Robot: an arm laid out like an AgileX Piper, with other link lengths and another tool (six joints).
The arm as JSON. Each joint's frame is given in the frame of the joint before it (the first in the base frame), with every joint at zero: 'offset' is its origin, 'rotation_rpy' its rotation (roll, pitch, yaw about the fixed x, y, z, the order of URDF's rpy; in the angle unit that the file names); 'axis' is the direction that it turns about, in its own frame. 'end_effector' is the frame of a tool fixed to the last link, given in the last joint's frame.
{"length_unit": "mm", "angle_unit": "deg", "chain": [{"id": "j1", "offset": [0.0, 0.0, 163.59], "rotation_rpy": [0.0, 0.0, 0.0], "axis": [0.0, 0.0, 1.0]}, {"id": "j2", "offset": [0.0, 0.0, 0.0], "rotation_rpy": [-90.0, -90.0, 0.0], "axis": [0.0, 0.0, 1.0]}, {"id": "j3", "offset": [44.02, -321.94, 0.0], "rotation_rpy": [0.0, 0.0, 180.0], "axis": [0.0, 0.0, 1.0]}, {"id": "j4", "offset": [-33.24, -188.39, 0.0], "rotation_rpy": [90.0, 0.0, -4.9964], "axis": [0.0, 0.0, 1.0]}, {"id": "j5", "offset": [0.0, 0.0, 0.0], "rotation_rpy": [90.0, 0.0, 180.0], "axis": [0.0, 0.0, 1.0]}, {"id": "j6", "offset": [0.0, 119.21, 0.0], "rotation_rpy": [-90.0, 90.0, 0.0], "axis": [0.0, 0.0, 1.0]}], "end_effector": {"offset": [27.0, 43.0, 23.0], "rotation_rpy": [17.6, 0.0, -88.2]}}
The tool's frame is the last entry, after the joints.
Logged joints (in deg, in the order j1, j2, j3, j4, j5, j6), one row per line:
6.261 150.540 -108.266 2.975 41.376 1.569
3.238 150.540 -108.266 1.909 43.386 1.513
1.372 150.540 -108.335 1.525 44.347 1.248
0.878 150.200 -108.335 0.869 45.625 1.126
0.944 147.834 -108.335 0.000 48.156 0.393
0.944 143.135 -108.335 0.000 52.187 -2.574
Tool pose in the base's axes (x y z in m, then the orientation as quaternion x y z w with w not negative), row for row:
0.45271 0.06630 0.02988 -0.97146 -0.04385 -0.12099 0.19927
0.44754 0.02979 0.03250 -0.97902 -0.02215 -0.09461 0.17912
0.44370 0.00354 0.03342 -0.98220 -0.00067 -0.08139 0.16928
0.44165 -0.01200 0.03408 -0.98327 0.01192 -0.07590 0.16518
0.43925 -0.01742 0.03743 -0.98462 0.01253 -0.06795 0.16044
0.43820 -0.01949 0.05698 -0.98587 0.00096 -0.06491 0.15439
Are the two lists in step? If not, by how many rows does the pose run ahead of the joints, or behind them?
The pose runs 1 row behind the joints: the pose in row i belongs to the joints in row i - 1.
